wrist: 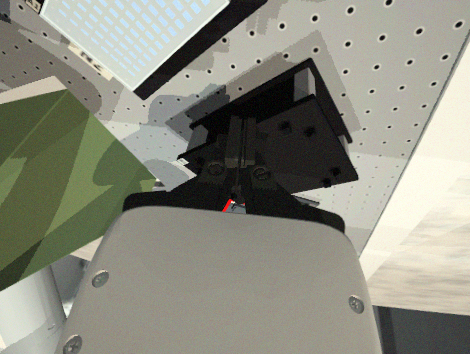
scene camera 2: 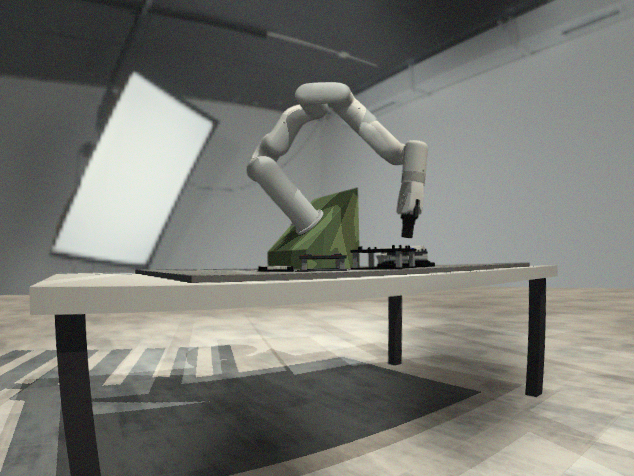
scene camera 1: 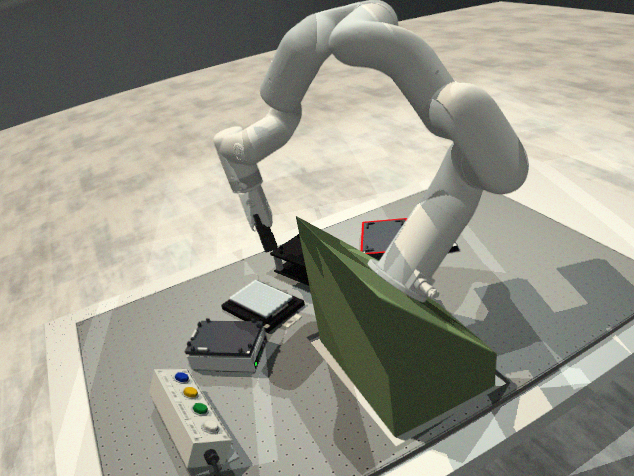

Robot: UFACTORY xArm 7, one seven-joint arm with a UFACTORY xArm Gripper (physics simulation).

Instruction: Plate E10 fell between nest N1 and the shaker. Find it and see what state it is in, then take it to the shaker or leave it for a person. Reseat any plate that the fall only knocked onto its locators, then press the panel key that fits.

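Pixels of known places: gripper, fingertip midpoint: (wrist: 241, 133) (scene camera 2: 406, 237) (scene camera 1: 271, 249); arm's base at its link origin: (wrist: 4, 244) (scene camera 2: 310, 222) (scene camera 1: 396, 282).
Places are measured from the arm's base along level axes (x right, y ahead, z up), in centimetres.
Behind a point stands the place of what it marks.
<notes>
My gripper (scene camera 1: 269, 250) {x -6.7, y 40.3, z -7.6 cm} (scene camera 2: 407, 236) {x -6.7, y 40.3, z -7.6 cm} (wrist: 241, 133) {x -6.7, y 40.3, z -7.6 cm} is shut and empty, its fingertips above the black two-level stand (scene camera 1: 290, 247) {x -0.5, y 43.4, z -11.2 cm} (scene camera 2: 376, 250) {x 8.0, y 41.2, z -11.6 cm} (wrist: 312, 147) {x -0.3, y 44.4, z -11.2 cm}. A pale plate (scene camera 1: 262, 298) {x -14.6, y 32.4, z -13.9 cm} (wrist: 135, 32) {x -13.2, y 33.0, z -13.9 cm} lies on a black nest (scene camera 1: 233, 308) {x -21.0, y 36.0, z -15.5 cm} (wrist: 200, 44) {x -10.1, y 36.7, z -15.6 cm} labelled N2; I cannot tell whether it is fully seated. The shaker (scene camera 1: 222, 362) {x -30.9, y 18.6, z -14.2 cm}, a grey box with a dark top and a green light, stands beside that nest. The key panel (scene camera 1: 174, 409) {x -44.0, y 6.3, z -8.7 cm} has blue, yellow, green and white keys. Plate E10 cannot be identified in these views, and no N1 label is readable.
The green wedge pedestal (scene camera 1: 358, 327) {x -12.7, y -6.2, z 0.5 cm} (scene camera 2: 337, 220) {x -0.7, y 14.6, z -0.3 cm} (wrist: 60, 150) {x -6.3, y 15.3, z -10.7 cm} carries the arm and stands tall beside the black stand, partly hiding it in scene camera 1. A red-edged tray (scene camera 1: 362, 238) {x 16.4, y 36.3, z -13.0 cm} (wrist: 227, 205) {x 13.8, y 29.1, z -12.9 cm} lies behind the stand, partly hidden by the arm or gripper.
</notes>
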